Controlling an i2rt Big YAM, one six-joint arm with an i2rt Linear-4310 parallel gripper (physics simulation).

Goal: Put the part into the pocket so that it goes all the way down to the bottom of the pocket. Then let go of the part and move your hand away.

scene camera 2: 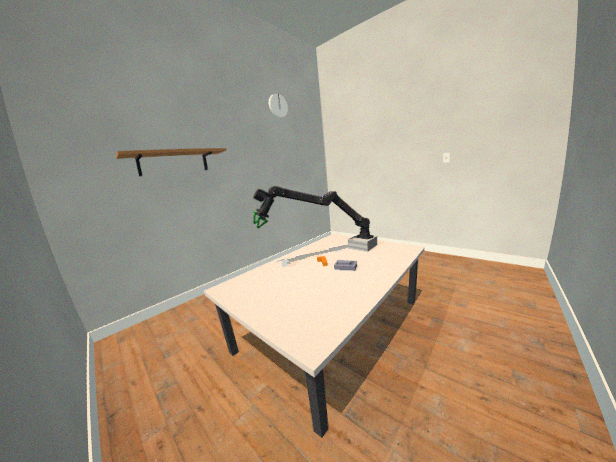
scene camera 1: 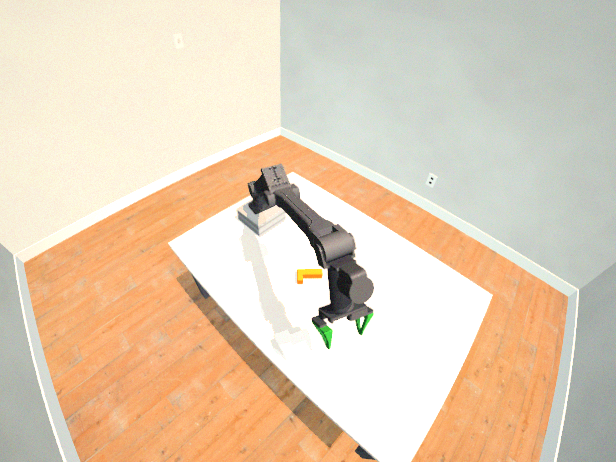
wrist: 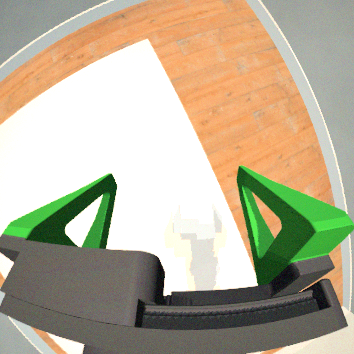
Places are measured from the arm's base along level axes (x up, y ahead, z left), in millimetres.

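Pixels of known places: gripper, fingertip midpoint: [scene camera 2: 255, 225] [scene camera 1: 344, 341] [wrist: 173, 175]; arm's base, link origin: [scene camera 2: 364, 237] [scene camera 1: 262, 205].
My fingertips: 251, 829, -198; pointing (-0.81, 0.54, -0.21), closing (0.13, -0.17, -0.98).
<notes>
Ahead of a thing's pixels: the offset from my fingertips to its top centre, as dx, dy, dz. Level surfaces: height alone.
The orange L-shaped part @[-303, -375, +182] [scene camera 1: 311, 273] [scene camera 2: 323, 260] lies on the table. The blue-grey block with the pocket @[-296, -434, +359] [scene camera 2: 345, 265] sits on the table beside the part, a little apart from it. In the scene camera 1 view the block does not show; the arm covers that stretch of table. My gripper [scene camera 1: 345, 340] [scene camera 2: 257, 221] [wrist: 173, 175] has green fingers, is wide open and empty, and hangs high above the table, well away from the part and the block. Neither the part nor the block shows in the wrist view.
The arm's grey base [scene camera 1: 261, 220] [scene camera 2: 362, 243] stands at one end of the table @[dx -332] [scene camera 1: 400, 380] [scene camera 2: 300, 305] [wrist: 115, 110]. The arm reaches out high over the table and casts a shadow on it. A wooden shelf [scene camera 2: 172, 153] is on the wall.
</notes>
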